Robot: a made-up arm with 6 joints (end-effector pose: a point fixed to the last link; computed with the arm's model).
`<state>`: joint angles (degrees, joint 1 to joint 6).
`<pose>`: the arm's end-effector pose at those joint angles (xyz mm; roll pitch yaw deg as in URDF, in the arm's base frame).
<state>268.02 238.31 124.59 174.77 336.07 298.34</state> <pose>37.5 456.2 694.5 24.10 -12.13 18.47</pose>
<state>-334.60 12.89 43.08 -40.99 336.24 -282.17</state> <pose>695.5 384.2 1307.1 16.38 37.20 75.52</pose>
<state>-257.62 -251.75 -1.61 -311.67 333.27 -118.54</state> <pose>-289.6 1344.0 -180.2 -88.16 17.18 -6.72</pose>
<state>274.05 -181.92 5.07 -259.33 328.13 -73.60</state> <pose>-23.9 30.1 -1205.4 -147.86 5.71 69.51</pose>
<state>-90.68 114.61 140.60 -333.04 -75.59 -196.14</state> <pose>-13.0 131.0 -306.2 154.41 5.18 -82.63</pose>
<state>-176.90 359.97 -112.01 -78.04 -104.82 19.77</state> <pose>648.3 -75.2 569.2 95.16 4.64 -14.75</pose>
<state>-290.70 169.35 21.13 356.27 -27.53 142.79</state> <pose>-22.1 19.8 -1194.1 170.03 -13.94 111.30</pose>
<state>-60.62 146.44 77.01 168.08 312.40 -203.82</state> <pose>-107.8 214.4 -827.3 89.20 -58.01 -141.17</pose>
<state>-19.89 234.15 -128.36 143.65 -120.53 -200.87</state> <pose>112.0 -62.8 -391.4 -149.71 -52.19 160.63</pose>
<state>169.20 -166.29 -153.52 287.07 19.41 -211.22</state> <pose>-372.5 74.7 223.1 48.82 -2.87 -123.23</pose>
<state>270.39 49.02 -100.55 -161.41 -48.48 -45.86</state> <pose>45.8 100.0 1170.4 9.10 11.38 57.45</pose>
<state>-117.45 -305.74 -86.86 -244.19 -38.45 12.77</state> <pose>-69.6 -79.0 1270.3 -34.23 -12.98 25.19</pose>
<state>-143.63 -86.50 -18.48 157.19 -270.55 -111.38</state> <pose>1086.8 726.0 -8.2 157.53 -14.93 -26.12</pose>
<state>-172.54 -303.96 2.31 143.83 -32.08 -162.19</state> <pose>-1212.4 -155.5 958.9 -69.68 76.75 98.96</pose>
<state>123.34 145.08 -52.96 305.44 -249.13 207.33</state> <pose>-540.3 900.4 -368.3 122.35 -9.19 91.28</pose>
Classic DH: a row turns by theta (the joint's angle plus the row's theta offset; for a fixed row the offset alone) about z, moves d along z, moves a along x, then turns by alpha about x. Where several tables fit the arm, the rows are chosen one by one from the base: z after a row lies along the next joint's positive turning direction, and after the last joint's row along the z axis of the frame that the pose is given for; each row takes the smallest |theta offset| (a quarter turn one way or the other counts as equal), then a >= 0, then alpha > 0; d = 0 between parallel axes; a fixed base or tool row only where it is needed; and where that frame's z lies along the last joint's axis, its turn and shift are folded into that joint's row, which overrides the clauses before.
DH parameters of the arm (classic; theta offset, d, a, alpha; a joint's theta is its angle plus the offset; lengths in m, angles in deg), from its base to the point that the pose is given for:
joint 1: 0 0.221 0 -90
joint 2: -90 0 0.628 0
joint 3: 90 0.025 0 90
joint 4: 0 0.724 0 -90
joint 5: 0 0 0 90
joint 6: 0 0.09 0 0

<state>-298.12 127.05 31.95 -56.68 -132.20 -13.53</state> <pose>293.2 720.0 -763.7 -28.63 28.28 90.16</pose>
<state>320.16 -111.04 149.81 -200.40 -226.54 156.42</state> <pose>-137.8 177.2 550.1 120.42 -77.42 -174.40</pose>
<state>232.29 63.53 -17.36 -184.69 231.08 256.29</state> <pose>-652.7 -875.7 912.8 175.94 4.47 -27.26</pose>
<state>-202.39 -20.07 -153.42 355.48 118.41 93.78</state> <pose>336.0 -158.7 143.0 -55.06 2.59 -105.74</pose>
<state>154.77 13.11 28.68 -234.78 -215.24 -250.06</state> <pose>-529.5 175.0 1337.6 127.00 -49.96 4.04</pose>
